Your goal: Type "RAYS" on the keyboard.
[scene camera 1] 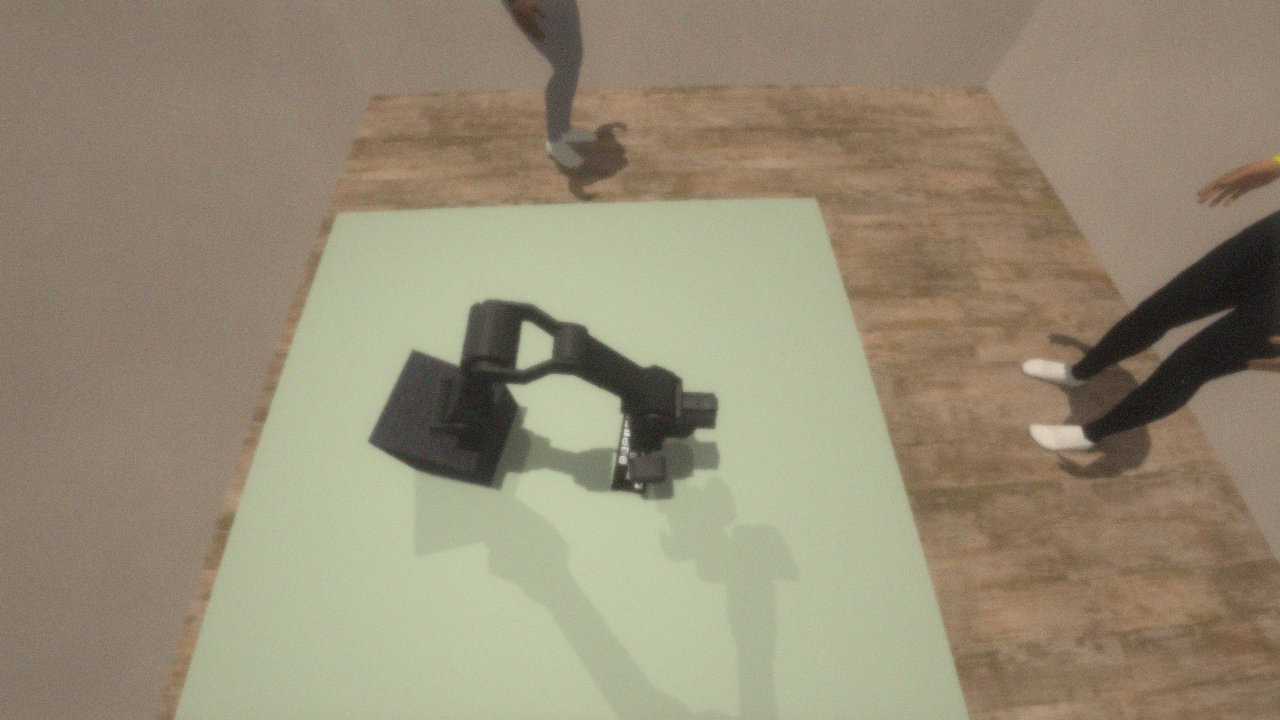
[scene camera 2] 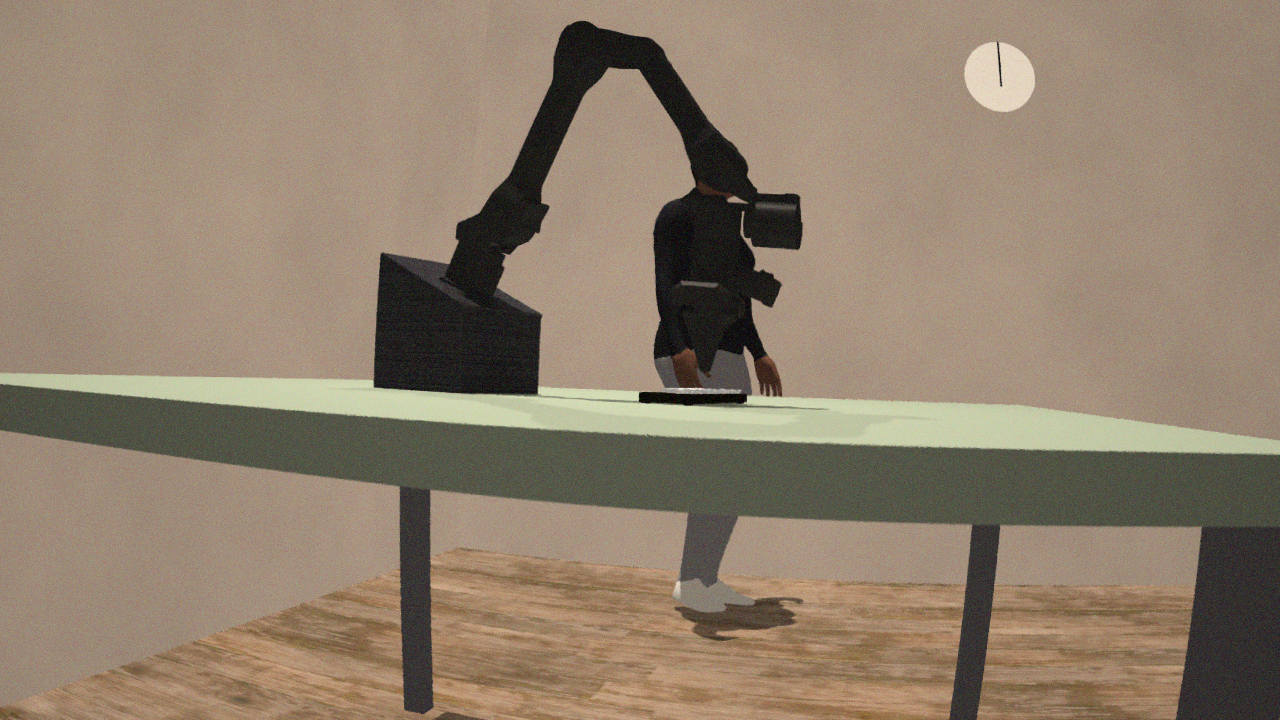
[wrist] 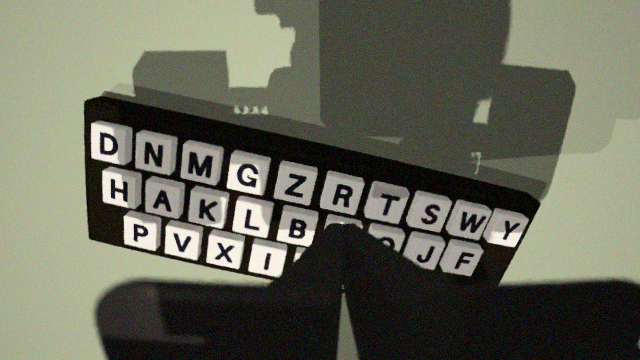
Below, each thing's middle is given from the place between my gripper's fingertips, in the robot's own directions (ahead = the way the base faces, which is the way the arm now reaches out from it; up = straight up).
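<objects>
With the black keyboard (scene camera 2: 687, 396) as my reference, my hand is 30 mm above it, 10 mm to the right of it and 10 mm past it. The key (wrist: 165, 197) is 70 mm to the left of my hand, and it also lies 20 mm below my hand and 10 mm ahead of it.
</objects>
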